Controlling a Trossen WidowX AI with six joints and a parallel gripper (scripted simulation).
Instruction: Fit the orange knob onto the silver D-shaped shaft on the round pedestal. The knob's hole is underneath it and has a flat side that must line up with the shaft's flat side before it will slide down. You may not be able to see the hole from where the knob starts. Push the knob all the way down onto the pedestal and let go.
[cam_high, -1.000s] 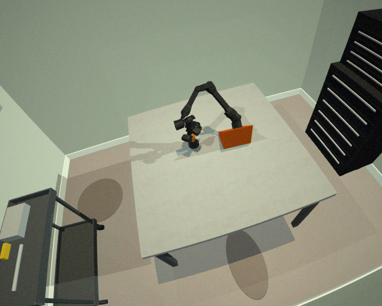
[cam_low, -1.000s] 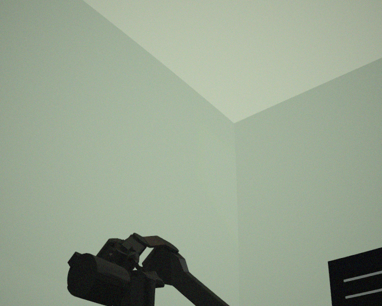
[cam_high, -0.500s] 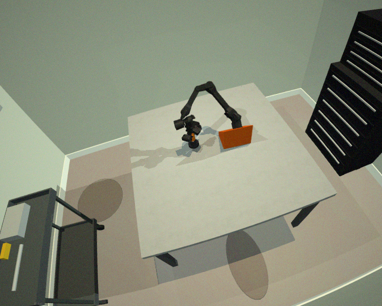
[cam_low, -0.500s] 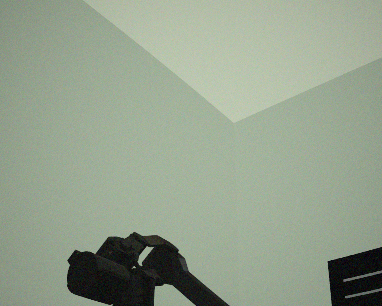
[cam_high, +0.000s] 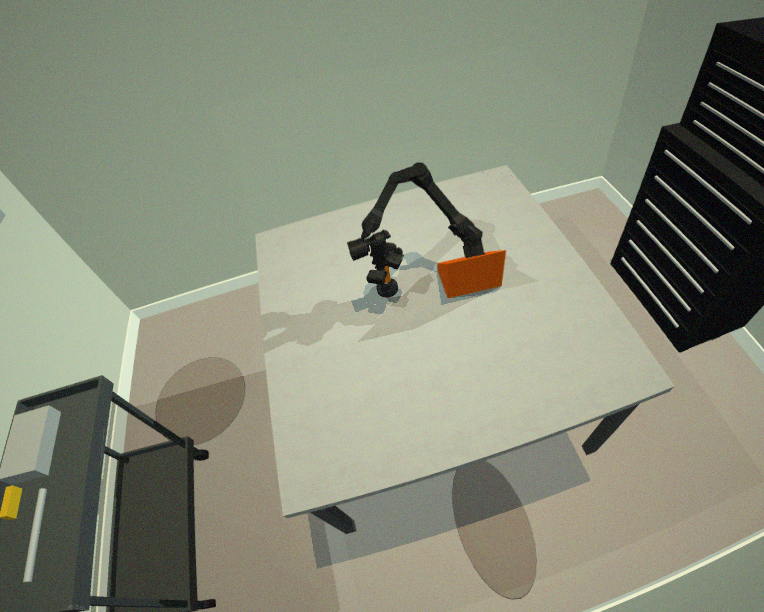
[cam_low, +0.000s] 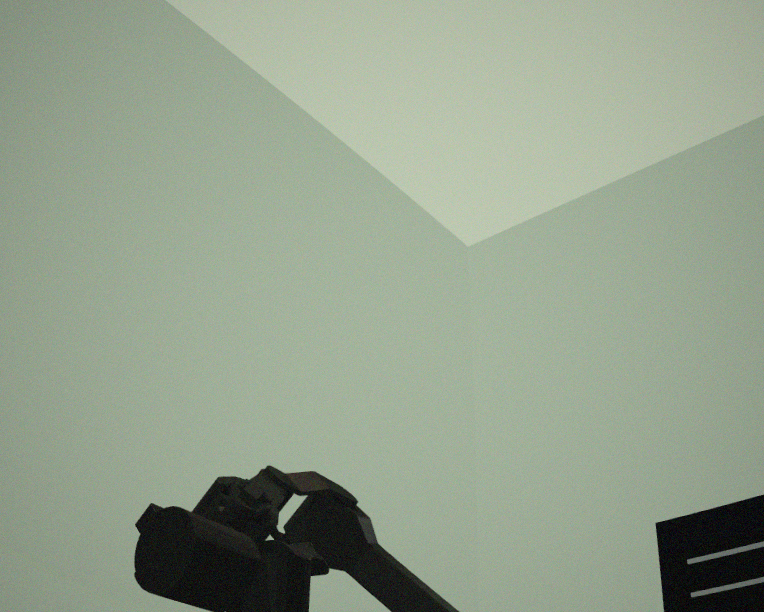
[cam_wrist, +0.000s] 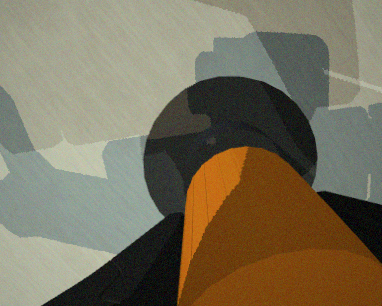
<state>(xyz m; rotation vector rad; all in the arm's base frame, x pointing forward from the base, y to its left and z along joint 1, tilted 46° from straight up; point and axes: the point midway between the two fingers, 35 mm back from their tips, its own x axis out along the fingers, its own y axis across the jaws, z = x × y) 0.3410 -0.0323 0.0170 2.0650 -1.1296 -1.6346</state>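
The round black pedestal is 4 cm below my gripper tip. The rest, counted from my gripper tip: orange knob 3 cm above.
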